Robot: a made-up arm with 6 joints. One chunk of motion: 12 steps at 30 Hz.
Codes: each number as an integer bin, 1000 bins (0 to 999) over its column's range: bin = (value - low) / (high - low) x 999, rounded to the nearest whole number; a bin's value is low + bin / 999 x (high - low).
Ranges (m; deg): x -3.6..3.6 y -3.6..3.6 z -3.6..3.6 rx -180..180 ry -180..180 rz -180..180
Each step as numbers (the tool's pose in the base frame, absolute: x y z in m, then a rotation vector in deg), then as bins.
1 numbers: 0.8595 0.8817 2.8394 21.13 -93.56 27.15
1 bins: 619 622 893 558 240 575
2 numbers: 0.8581 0.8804 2.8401 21.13 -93.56 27.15
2 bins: 619 622 894 558 240 575
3 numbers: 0.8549 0.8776 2.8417 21.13 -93.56 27.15
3 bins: 618 621 894 558 240 575
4 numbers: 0.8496 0.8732 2.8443 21.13 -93.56 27.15
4 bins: 617 621 894 558 240 575
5 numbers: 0.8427 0.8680 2.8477 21.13 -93.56 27.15
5 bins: 616 620 895 558 240 575
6 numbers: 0.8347 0.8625 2.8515 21.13 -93.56 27.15
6 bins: 615 619 895 558 240 575
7 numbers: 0.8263 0.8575 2.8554 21.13 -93.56 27.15
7 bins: 614 618 896 558 240 575
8 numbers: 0.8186 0.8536 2.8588 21.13 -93.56 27.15
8 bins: 613 618 896 558 240 575
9 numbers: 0.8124 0.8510 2.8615 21.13 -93.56 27.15
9 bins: 612 618 897 558 240 575
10 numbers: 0.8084 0.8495 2.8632 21.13 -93.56 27.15
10 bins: 612 617 897 558 240 575
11 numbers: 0.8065 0.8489 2.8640 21.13 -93.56 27.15
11 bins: 611 617 897 558 240 575
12 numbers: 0.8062 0.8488 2.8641 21.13 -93.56 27.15
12 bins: 611 617 897 558 240 575
